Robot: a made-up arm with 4 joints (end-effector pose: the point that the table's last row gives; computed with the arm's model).
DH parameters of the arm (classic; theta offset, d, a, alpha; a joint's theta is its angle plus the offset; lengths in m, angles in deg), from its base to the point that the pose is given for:
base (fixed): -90 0.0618 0 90
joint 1: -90 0.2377 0.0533 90
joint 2: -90 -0.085 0.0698 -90
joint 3: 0 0.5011 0.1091 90
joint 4: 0 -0.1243 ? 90
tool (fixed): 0 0.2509 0 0
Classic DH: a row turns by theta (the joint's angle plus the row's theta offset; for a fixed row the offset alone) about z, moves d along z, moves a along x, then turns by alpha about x.
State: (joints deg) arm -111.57 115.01 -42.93 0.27
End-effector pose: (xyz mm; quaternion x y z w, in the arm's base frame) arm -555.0 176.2 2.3 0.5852 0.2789 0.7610 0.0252
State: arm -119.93 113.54 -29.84 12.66
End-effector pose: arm -566.9 220.6 44.7 0.4778 0.2894 0.8281 0.0470
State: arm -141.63 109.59 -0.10 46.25
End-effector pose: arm -641.4 332.2 145.0 0.1978 0.3206 0.9238 0.0683
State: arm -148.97 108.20 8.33 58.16
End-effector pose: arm -676.4 362.6 174.8 0.1059 0.3283 0.9366 0.0613
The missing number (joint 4, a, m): -0.0282
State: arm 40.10 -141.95 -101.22 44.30
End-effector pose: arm -162.2 326.2 141.3 -0.8682 -0.4632 0.1242 0.1279
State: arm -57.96 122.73 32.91 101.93
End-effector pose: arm -844.5 -182.6 -278.3 0.2213 -0.9110 -0.1861 0.2940
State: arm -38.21 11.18 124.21 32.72
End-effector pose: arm -445.2 25.4 -290.3 0.2981 0.4494 -0.7632 0.3560
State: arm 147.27 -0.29 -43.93 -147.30
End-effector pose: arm -79.9 -273.3 813.3 -0.1473 -0.1490 0.8844 0.4170
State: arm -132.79 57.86 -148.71 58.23
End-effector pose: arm -598.2 -28.9 281.6 0.1295 -0.7908 0.5953 0.0600
